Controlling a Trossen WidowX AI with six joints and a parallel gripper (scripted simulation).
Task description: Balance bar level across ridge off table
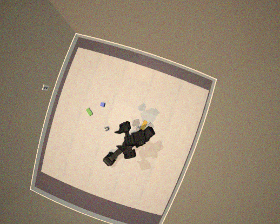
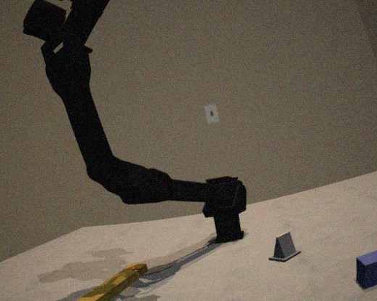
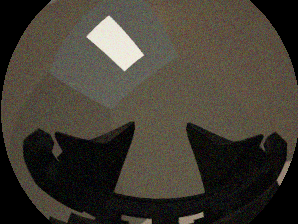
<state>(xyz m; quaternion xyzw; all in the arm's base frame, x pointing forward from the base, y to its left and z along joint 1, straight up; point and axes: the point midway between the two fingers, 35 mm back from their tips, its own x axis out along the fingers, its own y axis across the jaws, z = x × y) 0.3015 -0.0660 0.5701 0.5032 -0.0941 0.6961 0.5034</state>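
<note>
The yellow bar is 10 mm behind my gripper tip, 130 mm to the right of it and 590 mm below it. Also, from my gripper tip: blue cube 110 mm ahead, 260 mm to the left, 580 mm below; green block 10 mm ahead, 360 mm to the left, 590 mm below.
</note>
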